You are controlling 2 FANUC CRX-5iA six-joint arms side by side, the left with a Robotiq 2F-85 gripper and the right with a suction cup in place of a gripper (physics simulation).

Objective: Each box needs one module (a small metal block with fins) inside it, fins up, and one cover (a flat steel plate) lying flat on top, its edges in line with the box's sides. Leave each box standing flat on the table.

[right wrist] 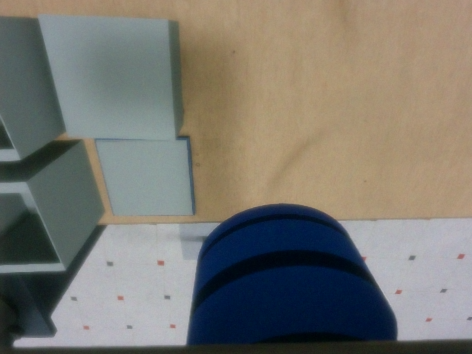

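Note:
A grey box (pixel 178 80) at the upper left of the right wrist view has a flat steel cover (pixel 112 77) over its top, its edges roughly in line with the sides; its inside is hidden. A second cover (pixel 147 177) lies flat on a blue pad (pixel 191 190) near the table edge. An open box (pixel 67 200) stands at the lower left, partly cut off; no module shows in its visible part. Another box (pixel 32 85) is cut off at the upper left. My right suction cup (pixel 285 235) is at the bottom centre with nothing visible on it. My left gripper does not show.
The wooden table (pixel 325 110) ends at a straight edge below the boxes. Beyond it is a white floor (pixel 140 280) with red and grey marks. A dark stand (pixel 35 305) shows at the lower left, beside the open box.

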